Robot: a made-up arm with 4 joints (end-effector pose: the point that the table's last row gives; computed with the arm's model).
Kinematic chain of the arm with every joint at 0, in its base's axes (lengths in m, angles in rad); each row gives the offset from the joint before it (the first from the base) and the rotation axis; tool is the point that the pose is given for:
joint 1: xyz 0 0 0.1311 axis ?
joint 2: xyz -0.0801 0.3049 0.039 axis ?
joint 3: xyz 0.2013 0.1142 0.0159 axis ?
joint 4: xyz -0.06 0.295 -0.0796 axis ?
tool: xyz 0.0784 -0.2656 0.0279
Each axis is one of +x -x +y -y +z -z.
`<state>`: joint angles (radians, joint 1 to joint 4).
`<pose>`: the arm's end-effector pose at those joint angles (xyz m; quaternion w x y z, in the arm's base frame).
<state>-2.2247 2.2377 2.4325 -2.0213</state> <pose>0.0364 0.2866 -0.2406 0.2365 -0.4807 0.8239 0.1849</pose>
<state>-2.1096 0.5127 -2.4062 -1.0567</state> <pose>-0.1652 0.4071 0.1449 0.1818 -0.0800 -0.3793 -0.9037</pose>
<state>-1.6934 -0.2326 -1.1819 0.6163</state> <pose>-0.0391 0.3729 0.2577 0.3924 -0.4256 -0.7284 -0.3665</pose>
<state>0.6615 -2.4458 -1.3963 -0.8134</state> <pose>-0.1884 0.1640 0.2848 0.2130 0.1639 -0.6229 0.7347</pose>
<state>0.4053 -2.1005 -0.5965 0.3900</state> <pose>-0.0615 0.0664 0.1777 0.4734 -0.4559 0.2586 -0.7079</pose>
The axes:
joint 1: +y
joint 2: +z
joint 3: +x
joint 4: -y

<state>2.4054 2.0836 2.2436 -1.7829</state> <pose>0.3786 0.3282 0.2327 0.7831 -0.5476 0.1990 -0.2175</pose>
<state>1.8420 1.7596 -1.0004 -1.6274</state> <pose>-0.0252 0.4675 0.2491 0.2734 -0.2315 0.6120 0.7050</pose>
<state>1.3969 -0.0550 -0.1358 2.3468</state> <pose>0.0069 0.4385 0.1386 0.8878 -0.0061 -0.4544 0.0729</pose>
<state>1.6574 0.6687 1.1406 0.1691</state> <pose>0.0662 0.5645 0.1380 0.4649 0.5303 0.6689 -0.2348</pose>
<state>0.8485 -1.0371 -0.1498 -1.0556</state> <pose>0.0243 0.1918 -0.0206 0.4721 -0.0136 0.7270 -0.4983</pose>
